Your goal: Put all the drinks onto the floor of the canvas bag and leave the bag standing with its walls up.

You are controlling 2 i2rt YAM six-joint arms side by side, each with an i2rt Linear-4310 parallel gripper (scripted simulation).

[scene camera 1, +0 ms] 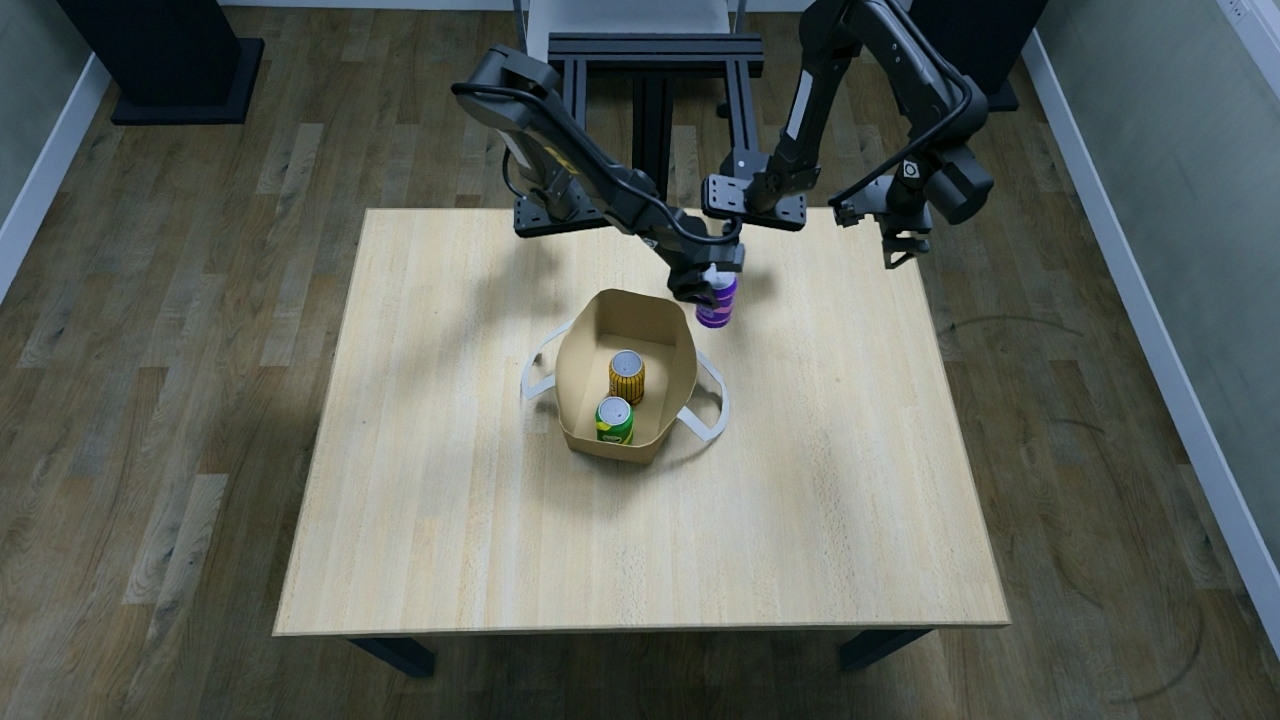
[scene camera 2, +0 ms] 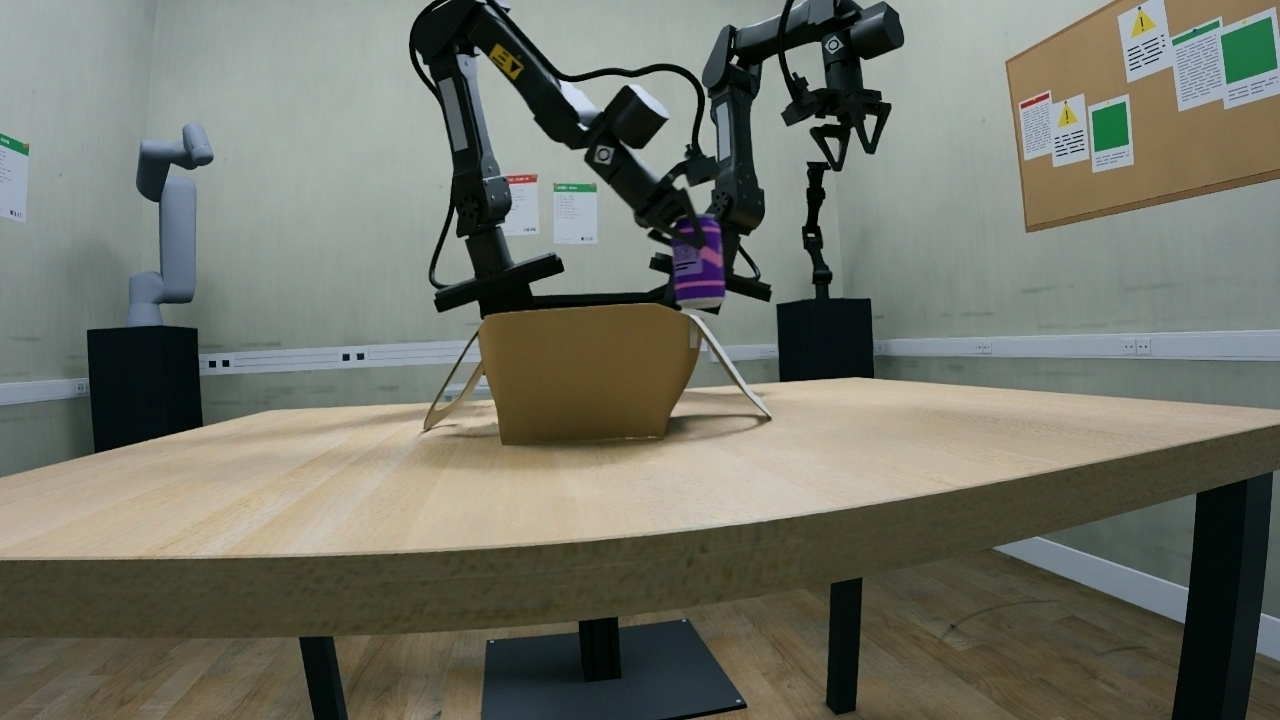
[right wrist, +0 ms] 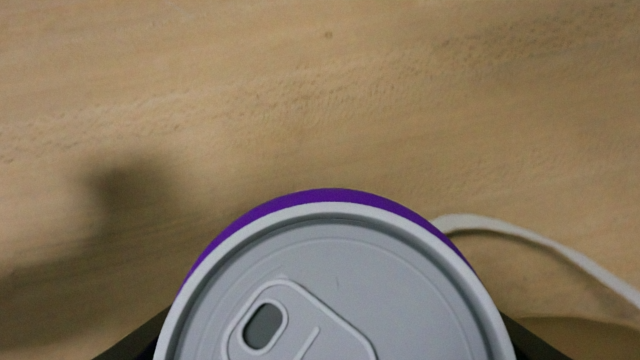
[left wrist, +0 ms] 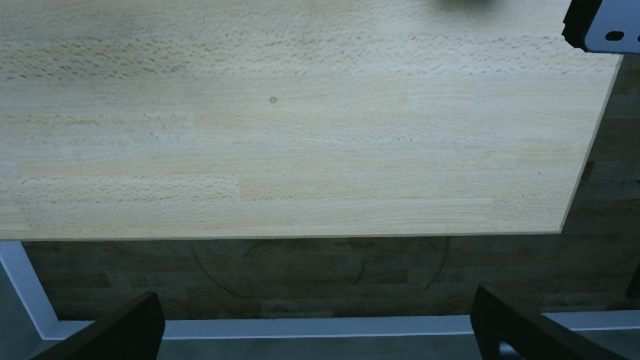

Labels:
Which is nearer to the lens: the canvas bag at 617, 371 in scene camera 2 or the purple can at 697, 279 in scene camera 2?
The canvas bag.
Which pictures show the striped can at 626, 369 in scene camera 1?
Scene camera 1 only.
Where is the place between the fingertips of my left gripper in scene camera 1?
883, 244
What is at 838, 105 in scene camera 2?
My left gripper.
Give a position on a purple can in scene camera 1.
At 723, 284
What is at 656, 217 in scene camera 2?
My right gripper.

